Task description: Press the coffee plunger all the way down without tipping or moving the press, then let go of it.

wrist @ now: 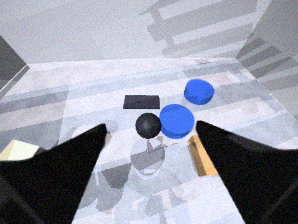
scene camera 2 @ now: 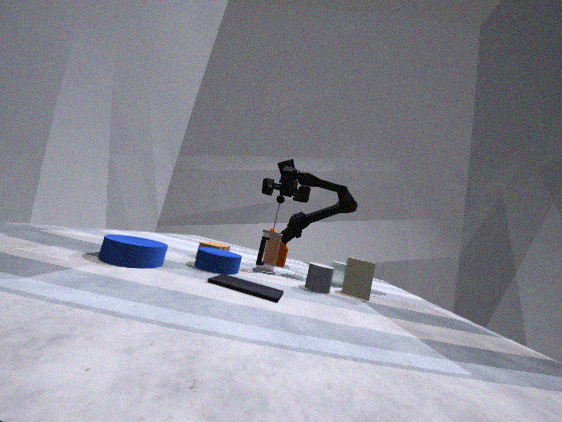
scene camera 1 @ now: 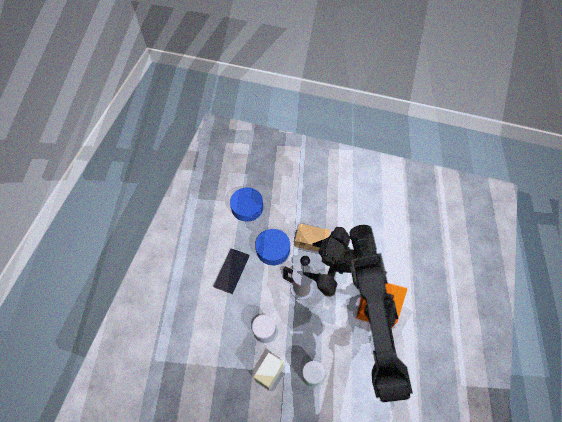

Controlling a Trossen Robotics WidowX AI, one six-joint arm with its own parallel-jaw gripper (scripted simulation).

Labels:
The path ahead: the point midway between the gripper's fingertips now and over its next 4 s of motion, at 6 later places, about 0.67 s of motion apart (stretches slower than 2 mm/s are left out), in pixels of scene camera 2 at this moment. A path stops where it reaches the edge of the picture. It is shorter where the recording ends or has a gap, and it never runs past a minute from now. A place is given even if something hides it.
My gripper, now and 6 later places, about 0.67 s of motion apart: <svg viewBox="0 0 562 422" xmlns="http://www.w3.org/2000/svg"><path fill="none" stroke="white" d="M280 196L280 197L279 199L275 205L272 214L269 219L269 219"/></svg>

